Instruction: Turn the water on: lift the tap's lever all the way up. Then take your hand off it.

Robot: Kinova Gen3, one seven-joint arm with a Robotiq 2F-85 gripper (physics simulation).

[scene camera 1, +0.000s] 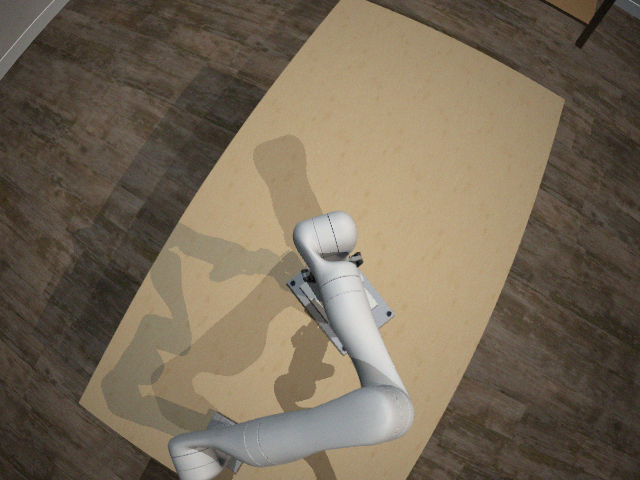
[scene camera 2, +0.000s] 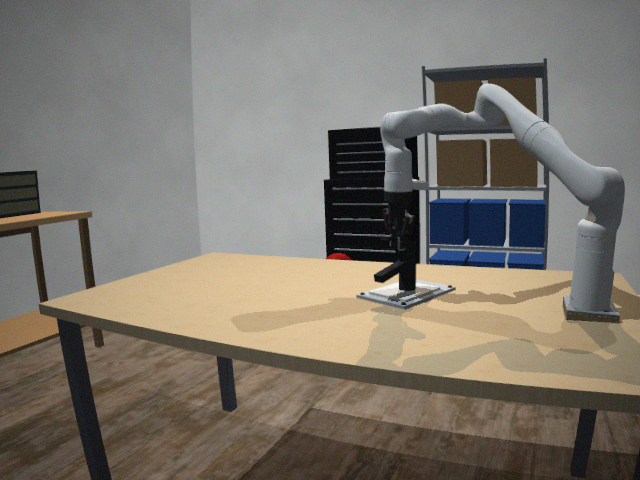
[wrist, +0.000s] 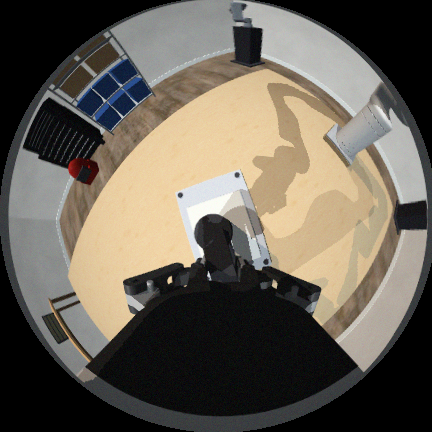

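Where they show: gripper, fingertip midpoint: (scene camera 2: 397, 248) (wrist: 221, 261); arm's base, origin of the base link: (scene camera 2: 587, 305) (wrist: 344, 143).
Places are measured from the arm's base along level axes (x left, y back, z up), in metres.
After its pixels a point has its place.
The black tap (scene camera 2: 407, 276) @(x -0.080, y -0.471, z 0.033 m) (wrist: 213, 231) @(x -0.103, y -0.472, z 0.134 m) stands upright on a pale base plate (scene camera 1: 382, 316) @(x -0.220, y -0.480, z -0.014 m) (wrist: 207, 194) @(x -0.182, y -0.445, z -0.014 m). Its spout (scene camera 2: 387, 271) @(x -0.013, y -0.511, z 0.061 m) points to the left in scene camera 2. Its lever (wrist: 218, 252) @(x -0.083, y -0.484, z 0.138 m) runs from the round top toward the gripper in the wrist view. My gripper (scene camera 2: 398, 243) @(x -0.068, y -0.496, z 0.112 m) (wrist: 221, 261) @(x -0.068, y -0.496, z 0.112 m) points down at the top of the tap and is shut on the lever, with one finger on each side. The lever's angle is hard to tell, as the dark fingers and lever blend together. In scene camera 1 the arm hides the tap and fingertips.
The base plate lies on the wooden table (scene camera 1: 439, 155) @(x -0.189, y -0.985, z -0.022 m) (scene camera 2: 180, 294) @(x 0.089, y -1.122, z -0.022 m). The arm's own base (scene camera 2: 591, 273) @(x 0.046, y -0.007, z 0.089 m) (wrist: 362, 131) @(x -0.005, y -0.041, z 0.108 m) stands on the same table. A black drawer cabinet (scene camera 2: 356, 206), a shelf rack (scene camera 2: 545, 155) and a red object (scene camera 2: 338, 256) are beyond the table.
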